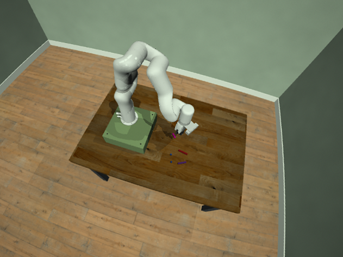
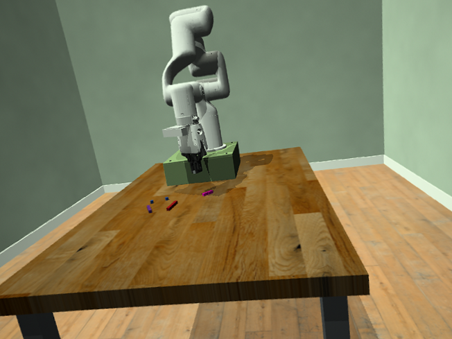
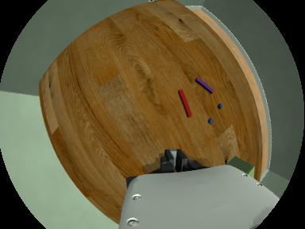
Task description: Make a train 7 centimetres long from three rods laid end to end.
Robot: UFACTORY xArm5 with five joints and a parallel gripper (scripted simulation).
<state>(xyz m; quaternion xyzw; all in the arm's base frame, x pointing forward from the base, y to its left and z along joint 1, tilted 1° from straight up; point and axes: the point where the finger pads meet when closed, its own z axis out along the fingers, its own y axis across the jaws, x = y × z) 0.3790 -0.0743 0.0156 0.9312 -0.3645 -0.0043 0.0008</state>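
Now: the red rod 40 mm ahead of my hand, 100 mm to the right of it and 120 mm below it. From my hand the other things lie so: grey rod 20 mm below; purple rod 30 mm ahead, 180 mm to the right, 120 mm below.
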